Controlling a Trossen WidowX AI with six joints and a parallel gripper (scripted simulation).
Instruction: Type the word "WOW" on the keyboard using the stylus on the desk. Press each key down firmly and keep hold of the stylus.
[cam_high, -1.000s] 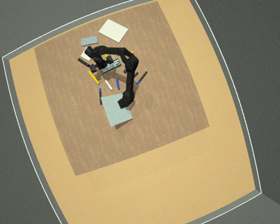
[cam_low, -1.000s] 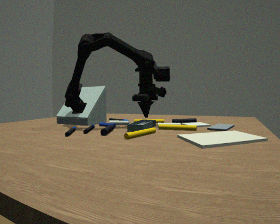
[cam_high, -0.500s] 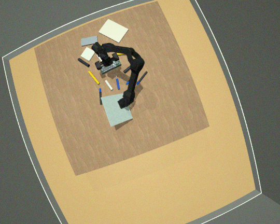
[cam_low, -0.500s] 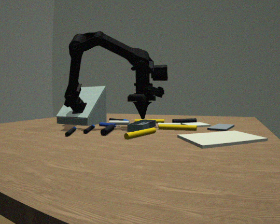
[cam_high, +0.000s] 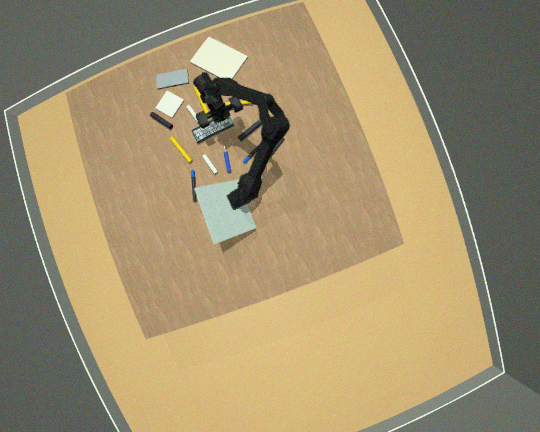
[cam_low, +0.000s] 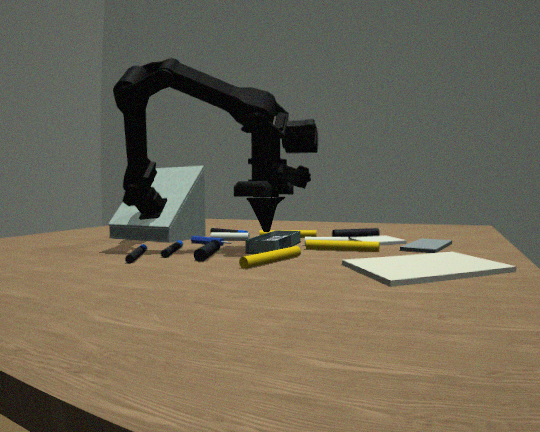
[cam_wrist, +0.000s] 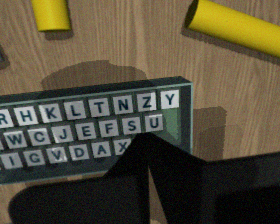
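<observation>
Now: the blue stylus 14 cm behind my gripper tip, 5 cm to the left of it and 3 cm below it. From my gripper tip the other things lie so: thin stylus tip (11 cm behind, 4 cm to the left, 3 cm below); then white slab (31 cm ahead, 10 cm to the right, 4 cm below); then grey slab (32 cm ahead, 13 cm to the left, 4 cm below).
</observation>
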